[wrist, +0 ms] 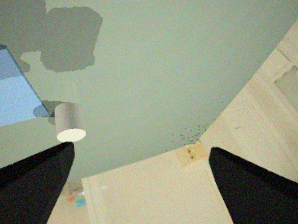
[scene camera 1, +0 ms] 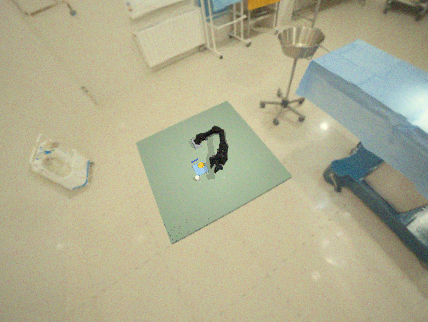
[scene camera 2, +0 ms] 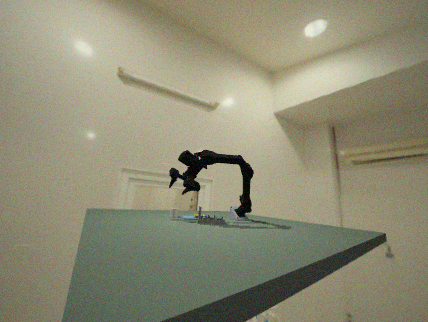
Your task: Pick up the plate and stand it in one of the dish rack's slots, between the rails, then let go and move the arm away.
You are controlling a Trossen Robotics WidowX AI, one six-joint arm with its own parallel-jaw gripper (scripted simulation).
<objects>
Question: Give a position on a white cup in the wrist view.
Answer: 68,117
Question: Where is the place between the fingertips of the gripper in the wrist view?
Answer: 143,152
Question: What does the gripper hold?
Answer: Nothing.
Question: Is the gripper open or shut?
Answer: Open.
</objects>
